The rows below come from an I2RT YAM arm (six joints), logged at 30 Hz.
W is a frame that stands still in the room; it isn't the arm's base.
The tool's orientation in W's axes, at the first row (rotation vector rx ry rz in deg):
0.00 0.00 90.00
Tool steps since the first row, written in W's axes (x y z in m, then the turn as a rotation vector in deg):
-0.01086 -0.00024 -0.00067 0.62 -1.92 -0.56
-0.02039 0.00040 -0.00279 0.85 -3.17 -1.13
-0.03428 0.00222 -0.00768 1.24 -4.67 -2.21
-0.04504 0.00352 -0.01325 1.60 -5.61 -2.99
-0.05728 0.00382 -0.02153 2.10 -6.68 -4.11
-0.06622 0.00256 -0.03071 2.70 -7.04 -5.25
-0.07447 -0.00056 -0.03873 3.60 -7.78 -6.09
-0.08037 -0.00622 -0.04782 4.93 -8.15 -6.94
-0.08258 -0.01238 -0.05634 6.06 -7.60 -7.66
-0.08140 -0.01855 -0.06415 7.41 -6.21 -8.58
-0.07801 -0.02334 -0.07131 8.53 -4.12 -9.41
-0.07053 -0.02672 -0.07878 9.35 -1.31 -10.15
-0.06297 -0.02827 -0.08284 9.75 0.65 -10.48
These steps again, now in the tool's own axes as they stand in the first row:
-0.00024 0.01086 -0.00067 -1.92 -0.62 -0.56
0.00040 0.02039 -0.00279 -3.17 -0.85 -1.13
0.00222 0.03428 -0.00768 -4.67 -1.24 -2.21
0.00352 0.04504 -0.01325 -5.61 -1.60 -2.99
0.00382 0.05728 -0.02153 -6.68 -2.10 -4.11
0.00256 0.06622 -0.03071 -7.04 -2.70 -5.25
-0.00056 0.07447 -0.03873 -7.78 -3.60 -6.09
-0.00622 0.08037 -0.04782 -8.15 -4.93 -6.94
-0.01238 0.08258 -0.05634 -7.60 -6.06 -7.66
-0.01855 0.08140 -0.06415 -6.21 -7.41 -8.58
-0.02334 0.07801 -0.07131 -4.12 -8.53 -9.41
-0.02672 0.07053 -0.07878 -1.31 -9.35 -10.15
-0.02827 0.06297 -0.08284 0.65 -9.75 -10.48

